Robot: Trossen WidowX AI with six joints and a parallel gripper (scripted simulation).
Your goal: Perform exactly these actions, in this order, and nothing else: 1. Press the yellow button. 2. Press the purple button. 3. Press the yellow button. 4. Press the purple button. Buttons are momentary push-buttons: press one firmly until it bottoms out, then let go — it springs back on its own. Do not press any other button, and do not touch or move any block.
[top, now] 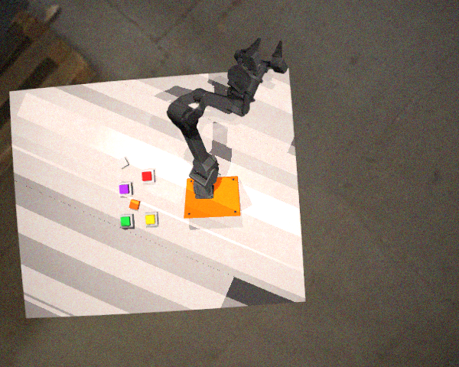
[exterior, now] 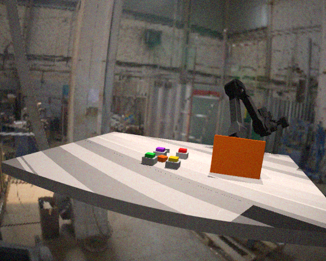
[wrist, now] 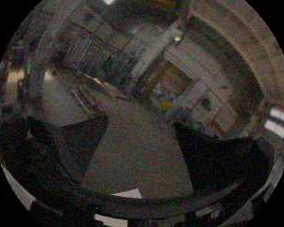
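Right now my gripper tip is 440 mm short of the yellow button, 610 mm to the right of it and 120 mm above it. From my gripper tip the other things lie so: purple button (540 mm ahead, 500 mm to the left, 120 mm below); then red button (450 mm ahead, 450 mm to the left, 120 mm below); then small orange block (510 mm ahead, 560 mm to the left, 150 mm below).
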